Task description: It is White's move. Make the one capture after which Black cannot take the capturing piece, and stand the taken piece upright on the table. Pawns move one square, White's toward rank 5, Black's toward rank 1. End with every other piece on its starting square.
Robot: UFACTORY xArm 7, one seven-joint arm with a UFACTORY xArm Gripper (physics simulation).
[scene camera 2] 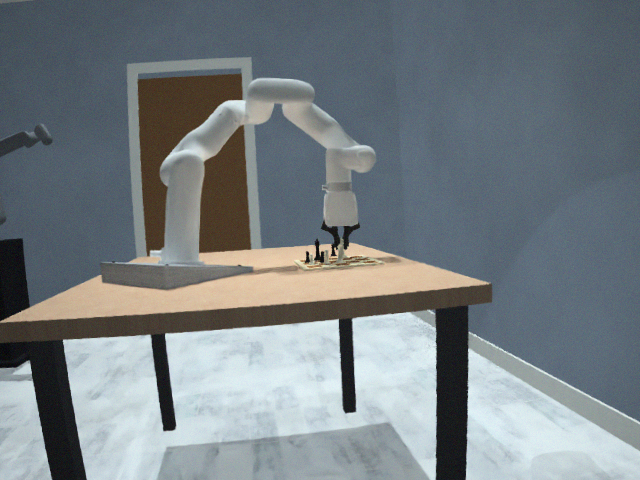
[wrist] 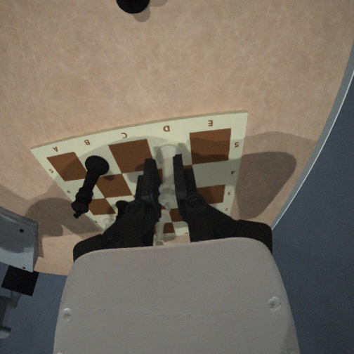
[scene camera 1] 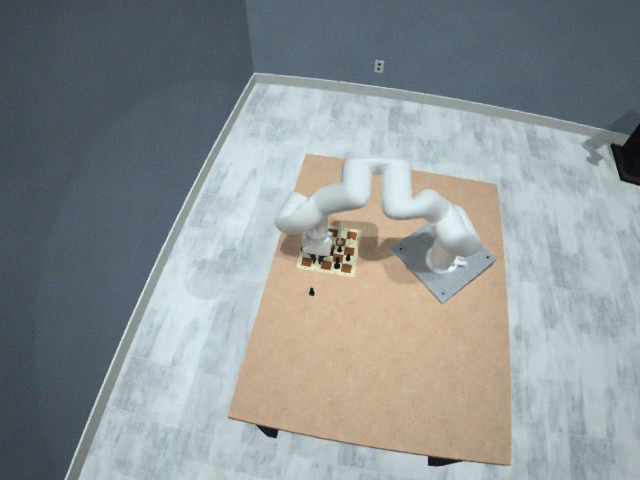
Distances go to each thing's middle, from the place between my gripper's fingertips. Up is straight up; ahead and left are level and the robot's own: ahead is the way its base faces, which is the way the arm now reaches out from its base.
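From the chessboard (scene camera 2: 351, 261), my hand is 3 cm above it, 3 cm past it and 8 cm to the left of it. And there's the tall black piece (wrist: 96, 166), which is 1 cm above my hand, 1 cm to the right of it and 7 cm behind it.
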